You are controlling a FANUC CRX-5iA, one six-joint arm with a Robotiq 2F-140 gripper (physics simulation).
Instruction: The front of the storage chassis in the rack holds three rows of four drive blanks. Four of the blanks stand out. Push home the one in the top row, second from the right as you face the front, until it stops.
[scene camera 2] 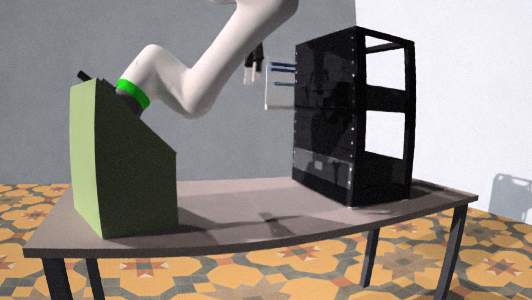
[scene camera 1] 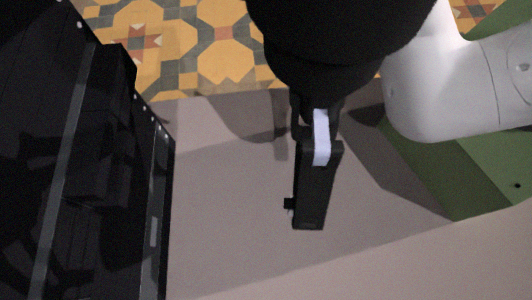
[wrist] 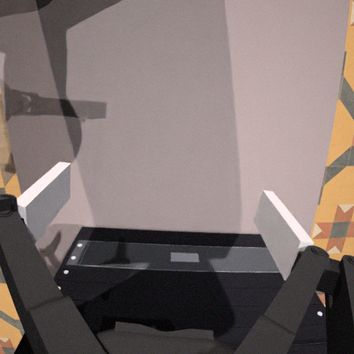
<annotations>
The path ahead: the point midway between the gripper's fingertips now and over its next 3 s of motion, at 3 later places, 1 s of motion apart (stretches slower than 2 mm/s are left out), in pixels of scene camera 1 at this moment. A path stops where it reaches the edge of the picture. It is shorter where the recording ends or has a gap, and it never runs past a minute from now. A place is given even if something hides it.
The gripper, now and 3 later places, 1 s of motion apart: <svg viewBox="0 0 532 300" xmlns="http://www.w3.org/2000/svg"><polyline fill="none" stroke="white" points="299,151 284,152 265,154 252,156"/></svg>
</annotations>
